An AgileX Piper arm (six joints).
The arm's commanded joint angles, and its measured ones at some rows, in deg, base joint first. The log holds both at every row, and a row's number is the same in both.
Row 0, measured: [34.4, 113.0, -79.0, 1.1, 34.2, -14.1]
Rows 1 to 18, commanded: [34.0, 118.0, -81.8, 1.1, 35.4, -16.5]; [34.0, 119.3, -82.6, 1.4, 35.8, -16.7]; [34.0, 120.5, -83.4, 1.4, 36.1, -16.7]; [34.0, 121.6, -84.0, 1.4, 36.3, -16.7]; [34.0, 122.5, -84.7, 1.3, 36.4, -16.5]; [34.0, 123.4, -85.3, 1.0, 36.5, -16.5]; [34.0, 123.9, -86.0, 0.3, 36.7, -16.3]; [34.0, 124.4, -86.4, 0.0, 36.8, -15.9]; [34.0, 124.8, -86.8, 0.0, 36.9, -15.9]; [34.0, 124.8, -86.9, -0.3, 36.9, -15.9]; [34.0, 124.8, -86.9, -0.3, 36.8, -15.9]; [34.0, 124.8, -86.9, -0.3, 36.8, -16.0]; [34.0, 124.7, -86.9, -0.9, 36.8, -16.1]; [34.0, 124.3, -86.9, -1.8, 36.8, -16.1]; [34.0, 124.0, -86.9, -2.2, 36.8, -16.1]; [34.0, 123.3, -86.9, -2.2, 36.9, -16.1]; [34.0, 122.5, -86.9, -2.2, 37.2, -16.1]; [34.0, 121.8, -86.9, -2.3, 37.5, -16.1]
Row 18, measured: [34.4, 124.2, -86.5, -1.2, 37.0, -15.9]
